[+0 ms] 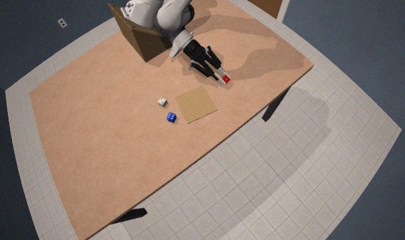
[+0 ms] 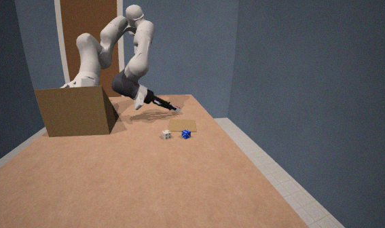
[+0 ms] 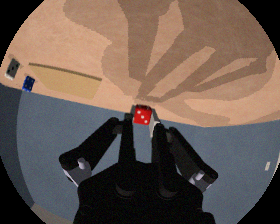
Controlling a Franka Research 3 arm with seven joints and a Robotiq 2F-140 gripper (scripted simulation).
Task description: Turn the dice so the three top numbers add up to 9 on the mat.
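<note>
My gripper is now 20 mm short of the red die, 10 mm to the right of it and 10 mm above it. Round my hand: white die 60 mm behind, 270 mm to the right, 20 mm below; then blue die 20 mm ahead, 280 mm to the right, 20 mm below; then tan mat 20 mm ahead, 160 mm to the right, 40 mm below.
</note>
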